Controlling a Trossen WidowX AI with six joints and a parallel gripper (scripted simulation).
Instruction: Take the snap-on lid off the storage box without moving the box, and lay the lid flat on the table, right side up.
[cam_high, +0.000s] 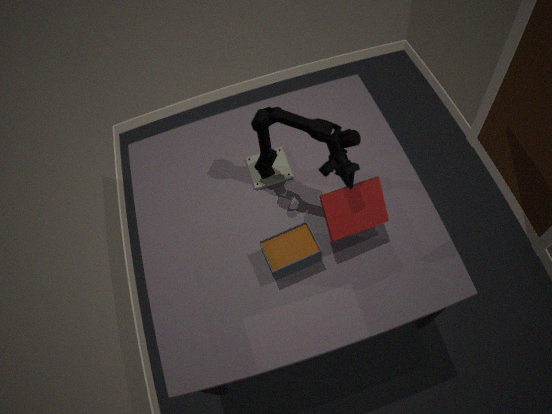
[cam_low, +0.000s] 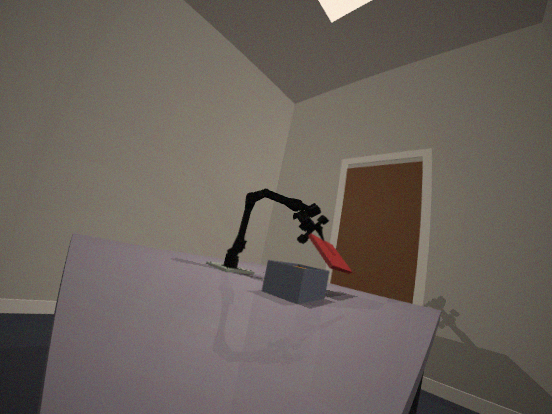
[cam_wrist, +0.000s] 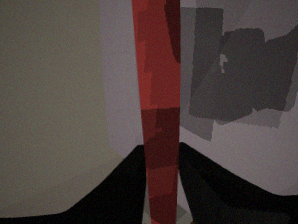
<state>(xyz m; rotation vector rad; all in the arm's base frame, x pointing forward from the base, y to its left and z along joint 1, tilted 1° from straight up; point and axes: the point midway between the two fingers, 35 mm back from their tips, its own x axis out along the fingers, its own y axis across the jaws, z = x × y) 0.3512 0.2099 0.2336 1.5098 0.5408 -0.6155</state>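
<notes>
The red lid is 6 cm ahead of my gripper tip, 5 cm below it and 1 cm to the right of it. The rest, counted from my gripper tip: grey storage box (30 cm to the right, 18 cm below, 5 cm ahead).
</notes>
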